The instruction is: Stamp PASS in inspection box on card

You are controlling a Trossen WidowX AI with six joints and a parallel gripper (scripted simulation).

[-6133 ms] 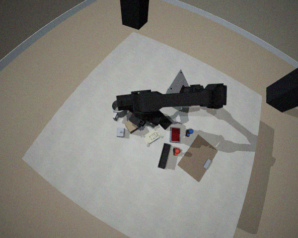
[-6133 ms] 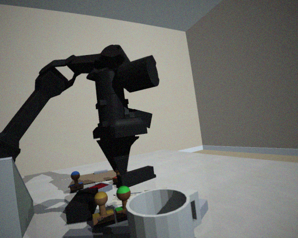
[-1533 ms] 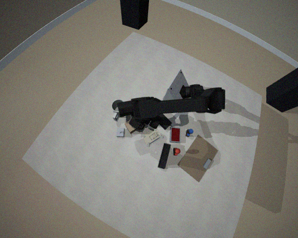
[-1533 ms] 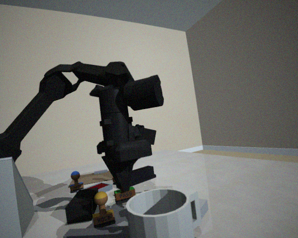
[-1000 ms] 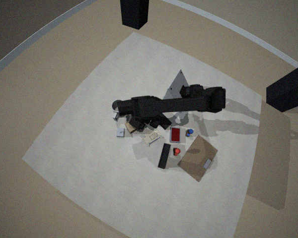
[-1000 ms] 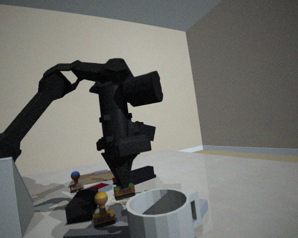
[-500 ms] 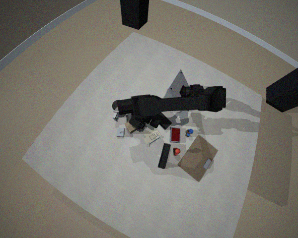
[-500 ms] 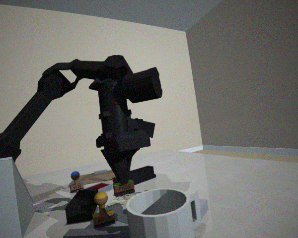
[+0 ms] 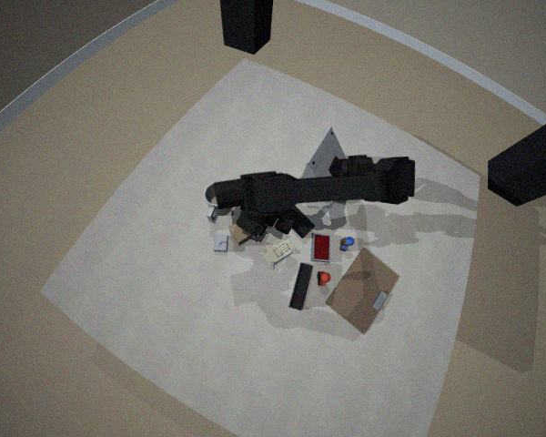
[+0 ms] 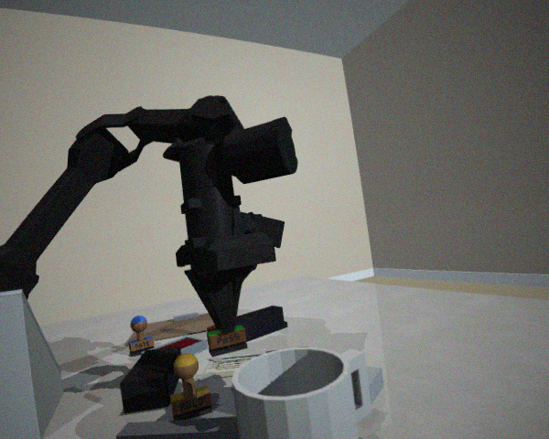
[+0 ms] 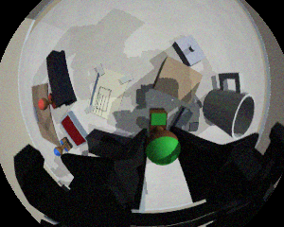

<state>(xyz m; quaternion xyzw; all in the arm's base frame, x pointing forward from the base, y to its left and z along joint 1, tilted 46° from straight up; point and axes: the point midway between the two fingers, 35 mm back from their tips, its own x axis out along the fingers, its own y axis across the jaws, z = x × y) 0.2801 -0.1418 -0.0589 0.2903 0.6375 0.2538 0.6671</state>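
Right now my gripper tip is 30 mm past the red ink pad, 210 mm to the right of it and 80 mm above it. Also, from my gripper tip: small brown box 50 mm ahead, 40 mm to the right, 60 mm below; then green-knobbed stamp right at my gripper tip; then yellow-knobbed stamp 50 mm behind, 10 mm to the left, 60 mm below.
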